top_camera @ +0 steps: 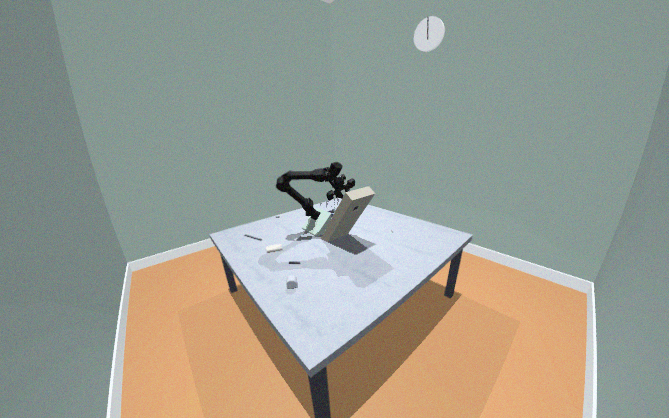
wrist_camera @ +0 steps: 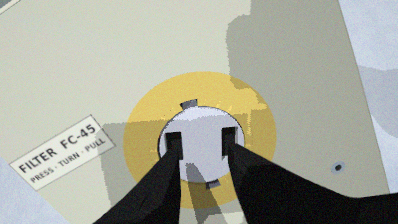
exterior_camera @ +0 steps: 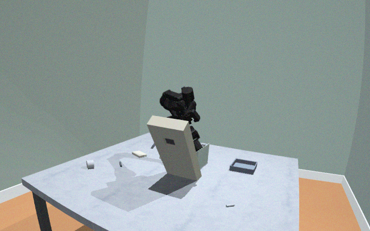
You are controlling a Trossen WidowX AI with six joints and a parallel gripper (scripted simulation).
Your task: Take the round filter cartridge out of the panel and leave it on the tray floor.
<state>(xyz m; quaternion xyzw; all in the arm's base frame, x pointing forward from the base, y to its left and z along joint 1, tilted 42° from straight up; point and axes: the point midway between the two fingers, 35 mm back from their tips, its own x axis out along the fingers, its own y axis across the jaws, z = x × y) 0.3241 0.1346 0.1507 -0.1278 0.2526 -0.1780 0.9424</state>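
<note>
My gripper tip is now 2 cm short of the round filter cartridge and 2 cm above it. Also, from my gripper tip: beige block (26 cm behind, 38 cm to the right, 27 cm below); pale peg (8 cm ahead, 33 cm to the left, 28 cm below); grey tray (42 cm behind, 28 cm to the left, 27 cm below).
</note>
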